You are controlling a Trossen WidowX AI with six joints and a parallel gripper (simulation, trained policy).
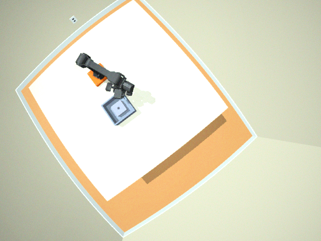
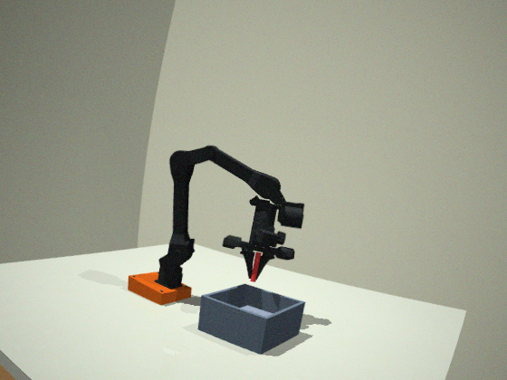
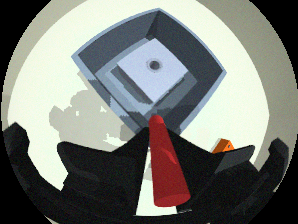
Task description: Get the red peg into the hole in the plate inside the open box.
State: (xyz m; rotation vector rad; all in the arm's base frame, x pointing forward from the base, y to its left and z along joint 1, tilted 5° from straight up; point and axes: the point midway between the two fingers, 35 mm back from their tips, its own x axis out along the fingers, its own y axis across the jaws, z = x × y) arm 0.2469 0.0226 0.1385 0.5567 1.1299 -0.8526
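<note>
Now: the pale plate 8 cm to the right of my gripper tip, 8 cm below it and 5 cm ahead of it. Round my gripper tip: grey-blue box 10 cm below, 8 cm to the right, 5 cm ahead; red peg 3 cm above.
</note>
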